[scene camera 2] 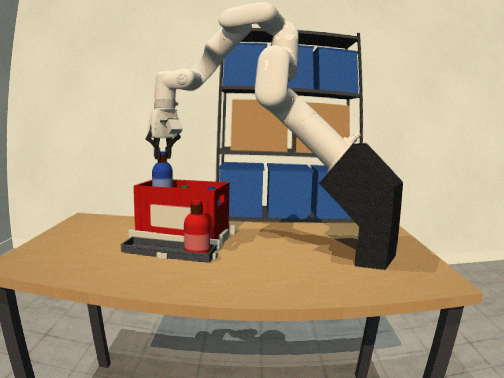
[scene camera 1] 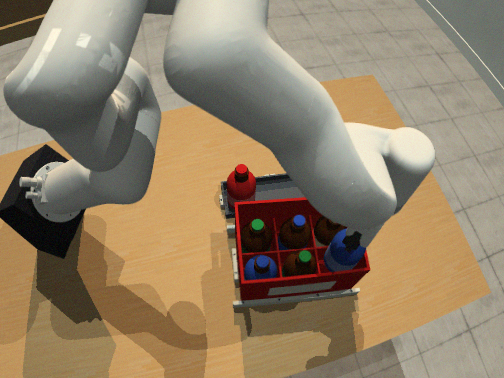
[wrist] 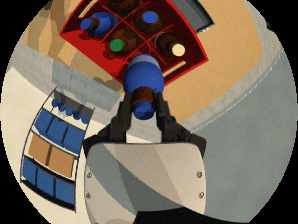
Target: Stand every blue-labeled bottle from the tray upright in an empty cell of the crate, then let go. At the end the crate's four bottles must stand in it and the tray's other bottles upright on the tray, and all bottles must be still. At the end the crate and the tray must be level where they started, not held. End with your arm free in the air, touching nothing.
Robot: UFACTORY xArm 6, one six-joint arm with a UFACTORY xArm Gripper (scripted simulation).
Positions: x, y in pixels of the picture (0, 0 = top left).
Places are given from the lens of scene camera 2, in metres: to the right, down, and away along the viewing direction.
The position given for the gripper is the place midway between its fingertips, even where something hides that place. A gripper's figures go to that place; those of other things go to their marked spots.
gripper [scene camera 2: 162, 159]: -0.30, -0.10, 1.50
red-labeled bottle [scene camera 2: 196, 225]: -0.15, 0.10, 1.22
